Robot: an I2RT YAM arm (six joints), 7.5 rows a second.
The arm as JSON. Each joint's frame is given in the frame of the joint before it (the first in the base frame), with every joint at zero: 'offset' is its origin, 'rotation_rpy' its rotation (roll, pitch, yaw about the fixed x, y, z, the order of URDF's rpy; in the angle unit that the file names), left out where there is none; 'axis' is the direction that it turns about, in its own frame. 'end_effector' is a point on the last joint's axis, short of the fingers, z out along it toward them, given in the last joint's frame.
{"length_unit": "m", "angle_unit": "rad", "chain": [
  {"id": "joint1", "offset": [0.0, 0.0, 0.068], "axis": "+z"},
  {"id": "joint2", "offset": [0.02, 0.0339, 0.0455], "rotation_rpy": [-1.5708, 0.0, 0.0], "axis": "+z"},
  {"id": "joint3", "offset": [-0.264, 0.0, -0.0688], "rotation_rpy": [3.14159, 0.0, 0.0], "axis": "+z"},
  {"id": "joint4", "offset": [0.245, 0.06, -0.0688], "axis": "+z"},
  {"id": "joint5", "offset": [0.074, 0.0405, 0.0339], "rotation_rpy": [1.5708, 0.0, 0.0], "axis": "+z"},
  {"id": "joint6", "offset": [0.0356, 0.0, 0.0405], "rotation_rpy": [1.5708, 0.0, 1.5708], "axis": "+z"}
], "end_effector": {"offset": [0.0, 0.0, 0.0], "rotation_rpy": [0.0, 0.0, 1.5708]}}
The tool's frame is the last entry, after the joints.
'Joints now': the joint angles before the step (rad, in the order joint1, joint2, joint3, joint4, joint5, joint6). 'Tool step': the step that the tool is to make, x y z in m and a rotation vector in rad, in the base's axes. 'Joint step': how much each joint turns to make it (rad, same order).
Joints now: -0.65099, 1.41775, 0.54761, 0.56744, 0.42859, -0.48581
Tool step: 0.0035, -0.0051, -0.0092, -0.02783, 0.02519, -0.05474
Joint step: 0.00032, 0.06126, 0.00037, 0.06738, 0.06365, -0.02176
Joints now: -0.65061, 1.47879, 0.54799, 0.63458, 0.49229, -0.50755
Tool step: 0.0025, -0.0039, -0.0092, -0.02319, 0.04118, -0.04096
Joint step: 0.00006, 0.05385, 0.00018, 0.05177, 0.05193, -0.03393
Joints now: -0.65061, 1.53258, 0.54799, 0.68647, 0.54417, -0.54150
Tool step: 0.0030, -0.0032, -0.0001, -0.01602, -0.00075, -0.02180
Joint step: 0.00003, 0.02271, 0.01317, 0.02327, 0.02444, -0.00648
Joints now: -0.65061, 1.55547, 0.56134, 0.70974, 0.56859, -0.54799
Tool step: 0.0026, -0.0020, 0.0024, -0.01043, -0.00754, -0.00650
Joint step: 0.00073, 0.00796, 0.01338, 0.00793, 0.00798, -0.00192
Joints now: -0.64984, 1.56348, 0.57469, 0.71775, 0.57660, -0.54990
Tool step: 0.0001, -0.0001, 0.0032, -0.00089, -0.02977, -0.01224
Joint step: 0.00072, -0.00731, 0.00385, -0.00009, 0.00797, 0.02403
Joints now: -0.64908, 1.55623, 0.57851, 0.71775, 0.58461, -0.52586
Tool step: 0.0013, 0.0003, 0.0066, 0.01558, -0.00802, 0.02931
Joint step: 0.00015, -0.02397, 0.01713, -0.04991, -0.03266, 0.01073
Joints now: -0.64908, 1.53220, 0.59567, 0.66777, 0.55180, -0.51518
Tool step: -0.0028, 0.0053, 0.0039, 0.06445, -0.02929, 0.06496
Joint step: -0.00006, -0.04939, -0.00178, -0.08992, -0.08207, 0.05452
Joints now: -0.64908, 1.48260, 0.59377, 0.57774, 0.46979, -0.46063
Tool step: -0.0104, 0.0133, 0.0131, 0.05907, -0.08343, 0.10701
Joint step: 0.00002, -0.11675, -0.03157, -0.08023, -0.13160, 0.06562
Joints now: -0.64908, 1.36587, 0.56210, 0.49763, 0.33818, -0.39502
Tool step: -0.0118, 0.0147, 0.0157, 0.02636, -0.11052, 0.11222
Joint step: 0.00024, -0.12584, -0.03955, -0.02908, -0.13175, 0.05576
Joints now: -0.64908, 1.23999, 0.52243, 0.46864, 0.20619, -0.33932
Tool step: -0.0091, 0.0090, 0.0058, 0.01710, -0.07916, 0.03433
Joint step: 0.00006, -0.07364, -0.03704, 0.00652, -0.04725, 0.05303
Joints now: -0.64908, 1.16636, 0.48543, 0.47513, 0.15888, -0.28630
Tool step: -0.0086, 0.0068, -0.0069, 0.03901, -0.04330, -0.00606
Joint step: 0.00009, -0.04052, -0.05234, 0.01372, -0.00563, 0.05801
